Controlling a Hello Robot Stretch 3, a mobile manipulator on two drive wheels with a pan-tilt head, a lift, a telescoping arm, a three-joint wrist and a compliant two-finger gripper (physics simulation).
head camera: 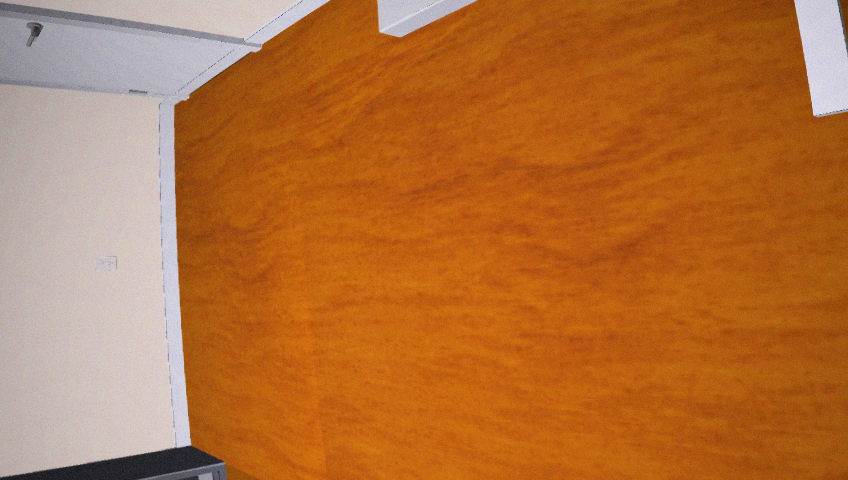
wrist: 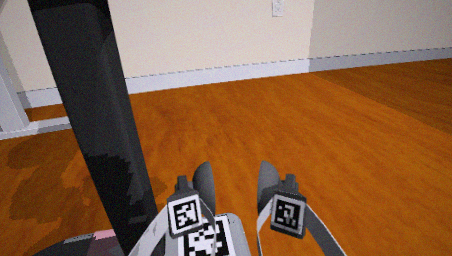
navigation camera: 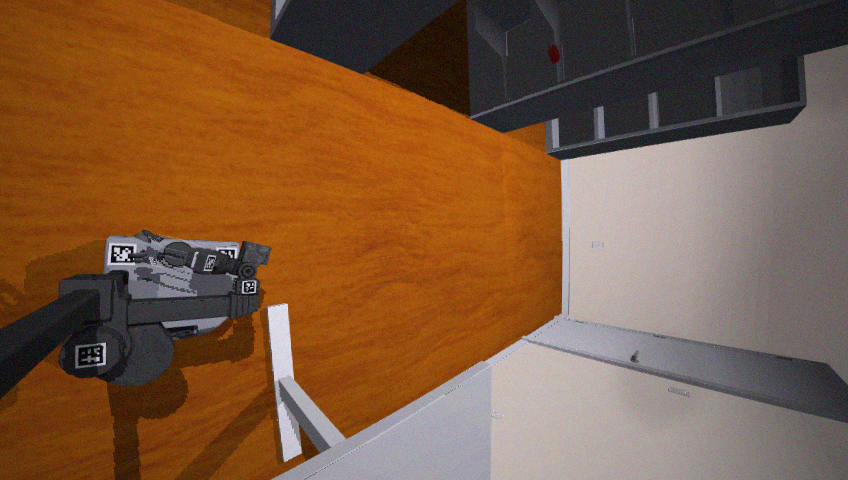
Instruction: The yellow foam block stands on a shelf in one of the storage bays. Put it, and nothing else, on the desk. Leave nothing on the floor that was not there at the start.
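Where they show: gripper, between the fingertips: [navigation camera: 131, 244]; robot's base, origin of its link: [navigation camera: 178, 252].
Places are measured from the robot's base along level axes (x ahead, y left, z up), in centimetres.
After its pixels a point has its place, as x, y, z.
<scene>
The yellow foam block does not show in these views. My gripper [wrist: 236, 179] @(3.0, 10.0, 26.8) is open, with bare floor visible between its fingertips, and it is folded in over the base. Dark grey storage units with open bays stand at the top of the navigation view: a near one [navigation camera: 351, 35] @(93.1, -48.2, 23.1), a middle one [navigation camera: 660, 65] @(105.0, -170.2, 113.7) and a far one [navigation camera: 684, 127] @(117.4, -296.9, 120.5). A corner of a dark unit [head camera: 148, 462] @(119.8, -321.7, 31.1) shows at the lower left of the head view. A white top [navigation camera: 416, 428] @(-20.9, -28.1, 95.1), which looks like the desk, shows at the bottom of the navigation view, with a white foot [navigation camera: 279, 344] close to my base.
A small red object [navigation camera: 553, 54] @(139.2, -174.7, 56.3) is in a bay of the middle unit. A white foot [head camera: 824, 59] shows at the upper right of the head view. A grey door [head camera: 119, 53] @(-73.1, -285.4, 52.8) [navigation camera: 714, 362] @(-71.7, -299.3, 141.9) is in the wall. My dark mast [wrist: 95, 100] stands left in the wrist view.
</scene>
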